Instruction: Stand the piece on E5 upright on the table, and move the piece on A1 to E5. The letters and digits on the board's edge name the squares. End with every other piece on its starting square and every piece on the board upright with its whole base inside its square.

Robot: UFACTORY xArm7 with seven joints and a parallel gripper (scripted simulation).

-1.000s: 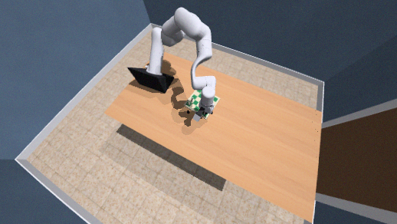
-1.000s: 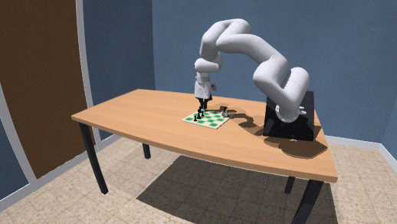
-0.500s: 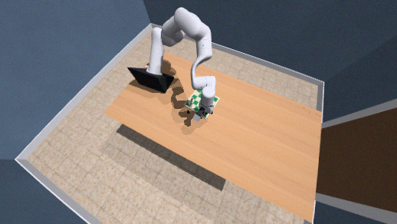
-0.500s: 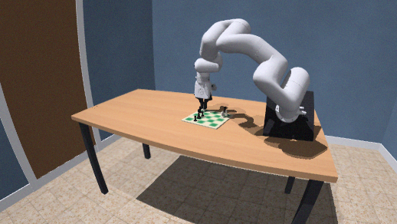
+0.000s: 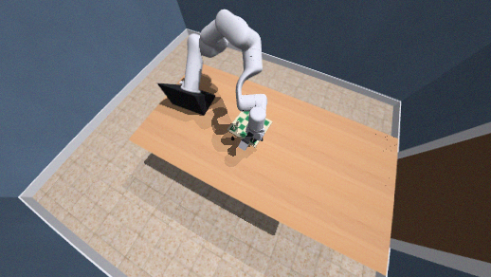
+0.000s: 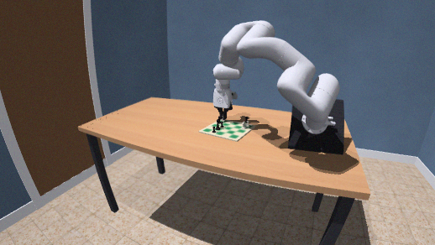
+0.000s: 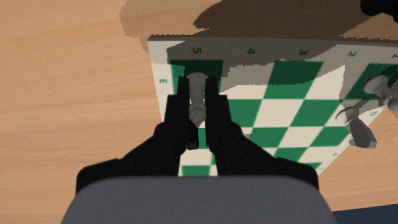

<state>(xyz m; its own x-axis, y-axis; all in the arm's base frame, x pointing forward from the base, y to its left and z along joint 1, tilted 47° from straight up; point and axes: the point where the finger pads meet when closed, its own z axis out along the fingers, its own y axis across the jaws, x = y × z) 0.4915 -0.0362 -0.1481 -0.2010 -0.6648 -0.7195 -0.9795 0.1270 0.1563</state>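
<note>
The white chess piece lies 1 cm below my hand. The rest, counted from my hand: chessboard 6 cm behind, 9 cm to the left, 4 cm below; black chess piece 1 cm ahead, 4 cm to the left, 2 cm below; white piece 14 cm behind, 7 cm to the left, 2 cm below.
</note>
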